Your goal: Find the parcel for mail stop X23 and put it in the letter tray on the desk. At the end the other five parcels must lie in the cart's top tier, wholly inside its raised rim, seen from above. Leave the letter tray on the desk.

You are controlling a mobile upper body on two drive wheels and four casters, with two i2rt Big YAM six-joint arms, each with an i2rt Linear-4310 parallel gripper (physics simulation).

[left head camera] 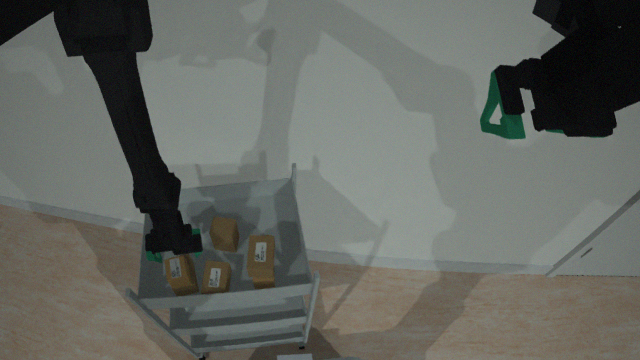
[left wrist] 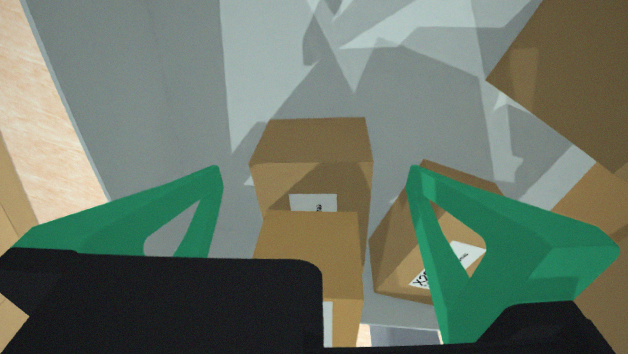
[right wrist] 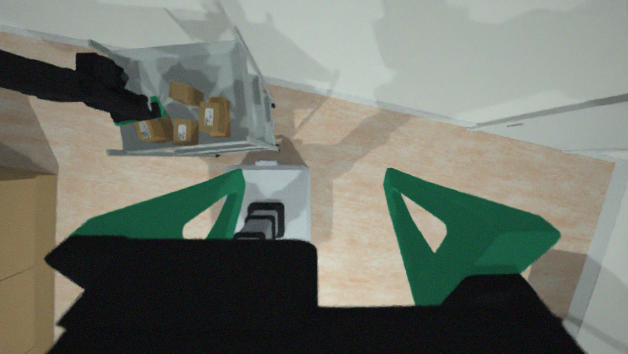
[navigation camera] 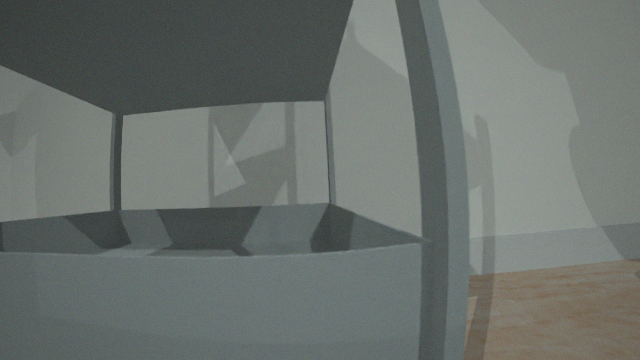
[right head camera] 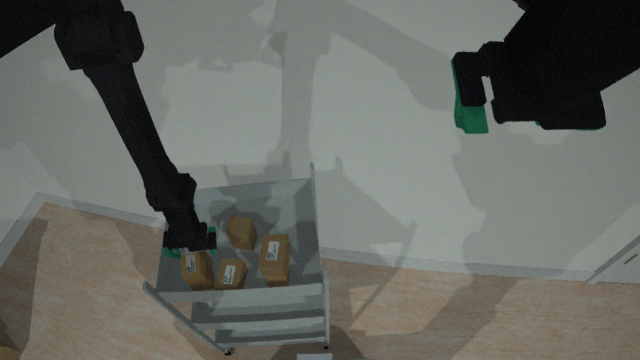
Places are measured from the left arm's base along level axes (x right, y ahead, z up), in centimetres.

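Pixels of known places: left gripper, fingertip midpoint: (left head camera: pixel 179 258) (left wrist: pixel 314 176) (right wrist: pixel 152 116) (right head camera: pixel 196 255); right gripper, fingertip midpoint: (left head camera: pixel 515 125) (right wrist: pixel 314 176) (right head camera: pixel 498 119).
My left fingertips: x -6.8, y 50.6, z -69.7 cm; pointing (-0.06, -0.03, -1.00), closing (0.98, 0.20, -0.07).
Ahead of a thing's pixels: the offset from my left fingertips to its top centre. "spot": to the spot under its first point.
The grey cart's top tier @[spot: dy -10.3, dx +12.4, dz -0.8 cm] (left head camera: pixel 225 297) (right head camera: pixel 240 294) holds several brown parcels. My left gripper (left head camera: pixel 176 254) (right head camera: pixel 192 251) (left wrist: pixel 314 176) is open and empty inside its left part. In the left wrist view, a rear parcel @[dy -3.6, dx +0.8, dz +0.0 cm] (left wrist: pixel 310 141) and a nearer parcel @[dy -5.1, dx +1.0, dz +5.0 cm] (left wrist: pixel 310 240) lie overlapping between and below the fingertips. A labelled parcel @[dy -5.3, dx +9.8, dz +0.0 cm] (left wrist: pixel 392 265) shows behind the right-hand finger, its code partly hidden and starting with X2. A large parcel @[spot: dy +7.5, dx +8.9, dz -0.4 cm] (left wrist: pixel 575 65) shows no label. Another parcel @[spot: dy +0.2, dx +19.3, dz -2.9 cm] (left wrist: pixel 595 205) is partly visible. My right gripper (right wrist: pixel 314 176) is open and empty, away from the cart. The letter tray and desk do not show.
A pale wall (left head camera: pixel 360 125) stands behind the cart, with a door (left head camera: pixel 610 250) at right. The cart's lower tier @[spot: dy -9.1, dx +25.2, dz -53.0 cm] (navigation camera: pixel 225 300) fills much of the navigation view. A large tan box (right wrist: pixel 25 235) stands at left. The robot's pale base (right wrist: pixel 275 182) is close to the cart.
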